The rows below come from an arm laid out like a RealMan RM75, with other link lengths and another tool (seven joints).
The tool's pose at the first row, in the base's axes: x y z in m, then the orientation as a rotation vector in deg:
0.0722 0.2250 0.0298 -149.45 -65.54 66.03
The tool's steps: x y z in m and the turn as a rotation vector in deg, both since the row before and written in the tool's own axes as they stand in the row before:
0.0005 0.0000 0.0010 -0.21 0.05 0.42
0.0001 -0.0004 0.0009 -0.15 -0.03 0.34
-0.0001 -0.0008 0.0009 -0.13 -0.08 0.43
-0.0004 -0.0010 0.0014 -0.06 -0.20 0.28
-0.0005 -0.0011 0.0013 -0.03 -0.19 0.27
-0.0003 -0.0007 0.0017 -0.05 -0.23 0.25
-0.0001 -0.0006 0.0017 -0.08 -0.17 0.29
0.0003 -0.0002 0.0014 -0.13 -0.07 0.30
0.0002 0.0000 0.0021 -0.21 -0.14 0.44
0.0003 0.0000 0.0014 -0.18 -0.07 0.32
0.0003 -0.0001 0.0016 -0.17 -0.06 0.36
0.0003 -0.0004 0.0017 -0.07 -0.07 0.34
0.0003 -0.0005 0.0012 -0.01 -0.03 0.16
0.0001 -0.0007 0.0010 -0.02 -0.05 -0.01
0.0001 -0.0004 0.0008 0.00 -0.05 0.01
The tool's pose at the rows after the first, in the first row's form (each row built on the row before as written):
0.0718 0.2251 0.0288 -149.98 -65.22 65.98
0.0710 0.2253 0.0282 -150.38 -64.96 66.04
0.0699 0.2256 0.0279 -150.83 -64.58 66.20
0.0682 0.2258 0.0275 -151.06 -64.33 66.52
0.0665 0.2260 0.0272 -151.26 -64.07 66.83
0.0648 0.2259 0.0264 -151.45 -63.85 67.19
0.0633 0.2259 0.0254 -151.71 -63.60 67.47
0.0624 0.2259 0.0243 -152.05 -63.37 67.59
0.0611 0.2255 0.0227 -152.55 -63.05 67.82
0.0603 0.2253 0.0215 -152.94 -62.84 67.93
0.0593 0.2252 0.0202 -153.36 -62.57 68.04
0.0581 0.2253 0.0189 -153.69 -62.23 68.18
0.0572 0.2256 0.0180 -153.83 -62.05 68.25
0.0562 0.2259 0.0174 -153.82 -62.09 68.32
0.0555 0.2261 0.0169 -153.81 -62.08 68.40

